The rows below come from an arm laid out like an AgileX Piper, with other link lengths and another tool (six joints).
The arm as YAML. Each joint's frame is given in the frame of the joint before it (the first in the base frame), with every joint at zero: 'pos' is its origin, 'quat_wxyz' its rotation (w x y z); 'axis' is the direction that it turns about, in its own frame. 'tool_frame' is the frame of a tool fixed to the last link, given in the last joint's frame.
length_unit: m
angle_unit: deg
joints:
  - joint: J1
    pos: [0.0, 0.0, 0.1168]
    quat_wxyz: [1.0, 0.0, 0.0, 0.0]
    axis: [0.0, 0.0, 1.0]
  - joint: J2
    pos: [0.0, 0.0, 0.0]
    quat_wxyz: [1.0, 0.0, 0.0, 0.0]
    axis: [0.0, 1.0, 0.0]
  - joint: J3
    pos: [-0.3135, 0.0, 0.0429]
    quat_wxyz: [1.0, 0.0, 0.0, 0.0]
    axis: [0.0, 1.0, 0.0]
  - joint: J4
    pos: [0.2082, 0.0, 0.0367]
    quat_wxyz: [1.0, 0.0, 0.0, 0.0]
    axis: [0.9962, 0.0, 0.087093]
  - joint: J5
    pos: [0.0, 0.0, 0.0]
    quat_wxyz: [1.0, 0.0, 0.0, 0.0]
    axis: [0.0, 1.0, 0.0]
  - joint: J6
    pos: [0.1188, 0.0, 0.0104]
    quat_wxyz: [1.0, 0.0, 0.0, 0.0]
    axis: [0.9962, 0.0, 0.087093]
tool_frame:
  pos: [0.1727, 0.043, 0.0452]
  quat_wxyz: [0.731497, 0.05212, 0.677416, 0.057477]
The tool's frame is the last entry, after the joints.
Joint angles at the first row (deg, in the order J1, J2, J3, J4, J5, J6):
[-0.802 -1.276 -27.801 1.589 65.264 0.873]
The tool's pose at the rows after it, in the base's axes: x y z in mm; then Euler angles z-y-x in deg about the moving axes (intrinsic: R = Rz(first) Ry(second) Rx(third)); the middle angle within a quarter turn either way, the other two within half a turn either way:
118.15 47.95 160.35 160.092 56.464 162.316
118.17 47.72 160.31 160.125 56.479 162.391
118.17 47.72 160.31 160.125 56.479 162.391
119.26 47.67 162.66 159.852 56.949 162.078
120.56 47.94 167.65 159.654 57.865 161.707
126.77 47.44 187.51 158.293 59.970 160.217
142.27 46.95 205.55 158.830 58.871 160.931
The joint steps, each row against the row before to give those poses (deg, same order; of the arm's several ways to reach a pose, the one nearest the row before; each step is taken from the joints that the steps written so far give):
[0.003 0.001 0.000 -0.002 -0.001 0.001]
[-0.002 -0.001 0.000 -0.051 0.000 -0.002]
[0.000 0.000 0.000 0.000 0.000 0.000]
[-0.001 -0.001 -0.001 0.001 -0.498 0.000]
[0.002 0.001 -0.247 0.051 -0.680 -0.196]
[-0.001 1.775 -1.589 -0.052 -2.428 -0.001]
[-0.003 6.829 -2.296 0.002 -3.378 -0.002]

